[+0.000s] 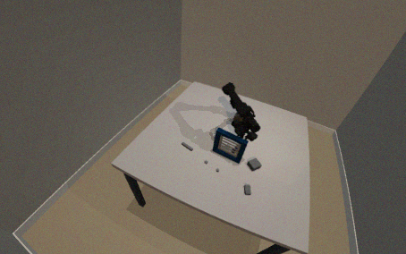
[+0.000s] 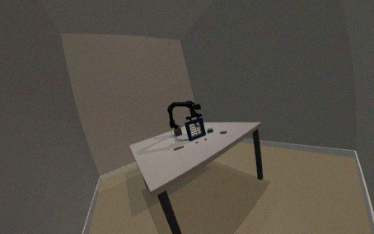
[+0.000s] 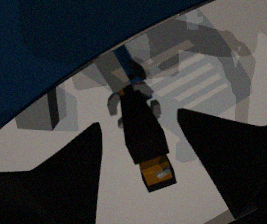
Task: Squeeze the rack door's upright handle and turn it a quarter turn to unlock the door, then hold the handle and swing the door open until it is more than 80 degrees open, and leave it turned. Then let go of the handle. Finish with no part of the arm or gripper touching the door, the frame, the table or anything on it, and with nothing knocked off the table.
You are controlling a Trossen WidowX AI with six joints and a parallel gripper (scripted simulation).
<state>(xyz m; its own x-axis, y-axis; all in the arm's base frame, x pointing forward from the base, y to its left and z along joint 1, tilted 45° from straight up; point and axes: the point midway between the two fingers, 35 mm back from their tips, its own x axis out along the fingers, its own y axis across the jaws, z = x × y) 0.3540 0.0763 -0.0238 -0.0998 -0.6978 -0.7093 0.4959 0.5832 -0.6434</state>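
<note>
Right now the upright handle is 20 mm below my gripper tip and 10 mm to the right of it. The rest, counted from my gripper tip: grey block 150 mm to the left, 130 mm below, 70 mm ahead; grey bar 350 mm to the right, 140 mm below, 110 mm ahead.
</note>
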